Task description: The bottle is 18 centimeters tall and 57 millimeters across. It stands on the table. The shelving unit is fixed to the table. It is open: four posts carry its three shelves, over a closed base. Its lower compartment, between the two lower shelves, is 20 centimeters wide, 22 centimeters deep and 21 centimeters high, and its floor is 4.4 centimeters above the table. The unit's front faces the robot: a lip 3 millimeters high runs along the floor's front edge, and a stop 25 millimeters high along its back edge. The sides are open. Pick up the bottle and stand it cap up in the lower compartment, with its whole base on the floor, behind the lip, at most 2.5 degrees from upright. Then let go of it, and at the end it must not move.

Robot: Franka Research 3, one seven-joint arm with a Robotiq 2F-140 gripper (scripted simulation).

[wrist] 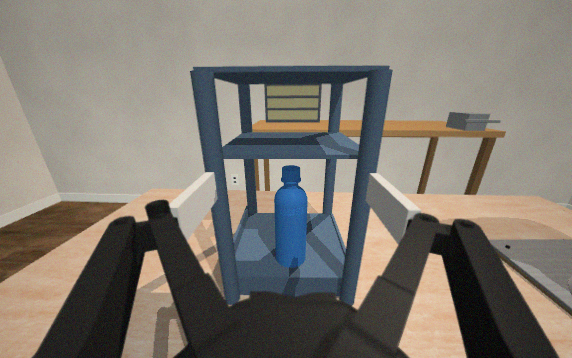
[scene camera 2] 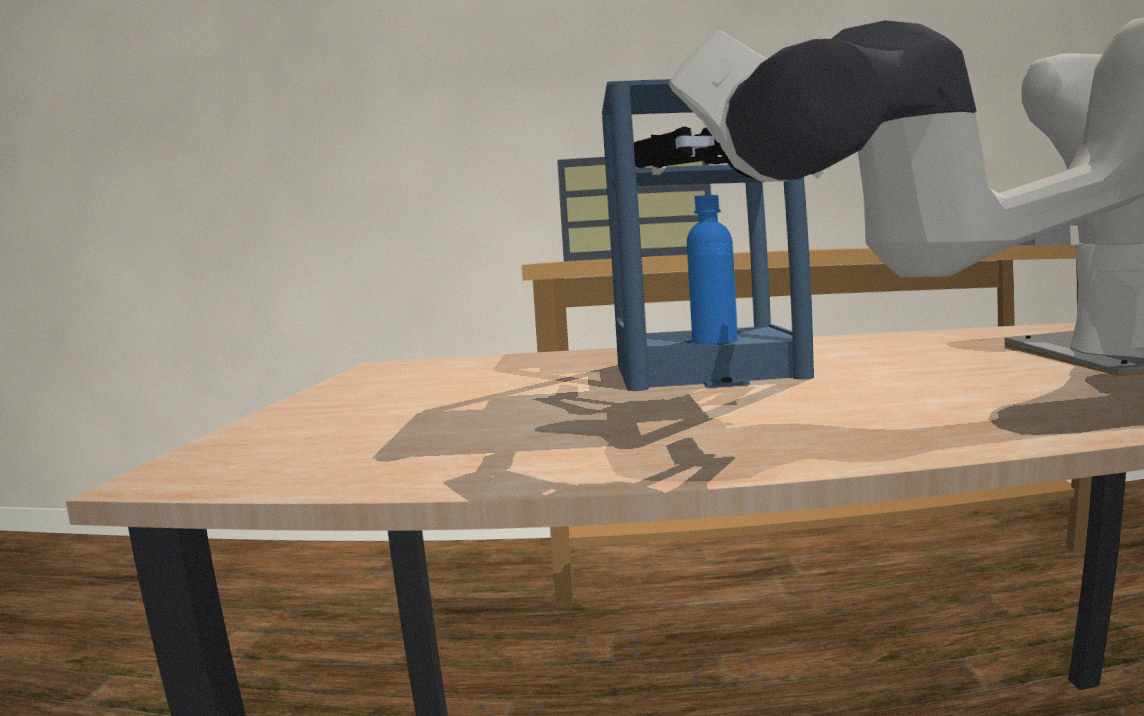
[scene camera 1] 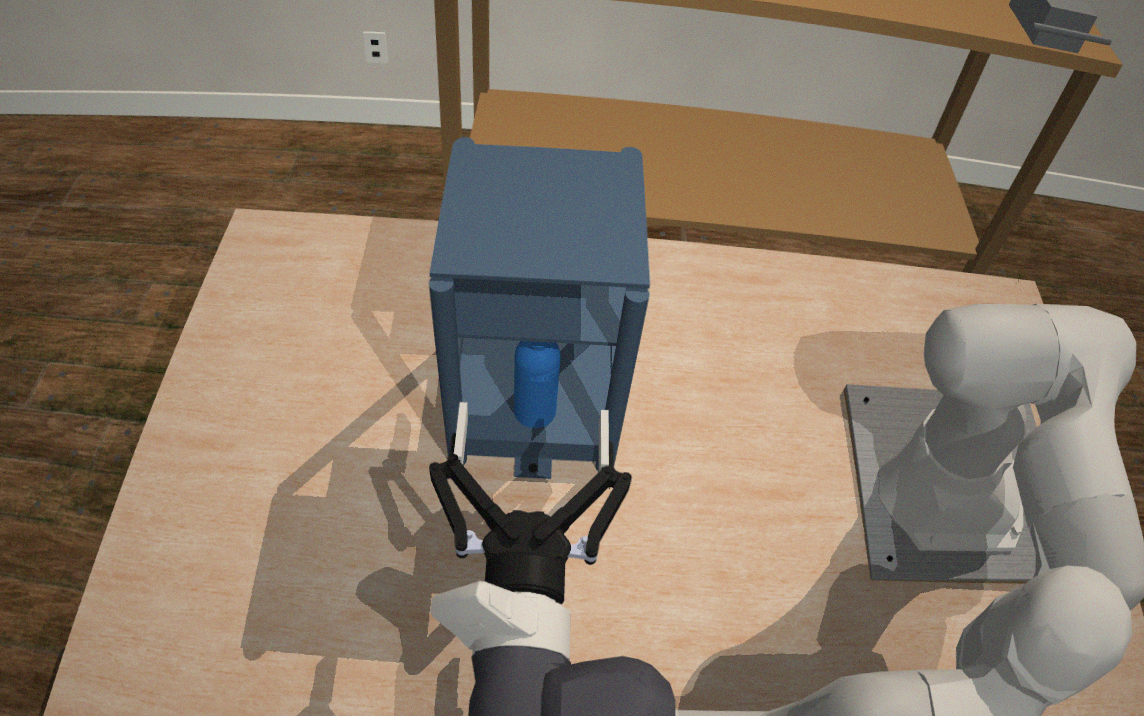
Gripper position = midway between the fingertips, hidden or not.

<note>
In view: my gripper (scene camera 1: 533,413) and a blue bottle (scene camera 2: 710,257).
The blue bottle shows as well in the wrist view (wrist: 290,202) and in scene camera 1 (scene camera 1: 537,364). My gripper also shows in the wrist view (wrist: 291,186) and in scene camera 2 (scene camera 2: 723,160).
</note>
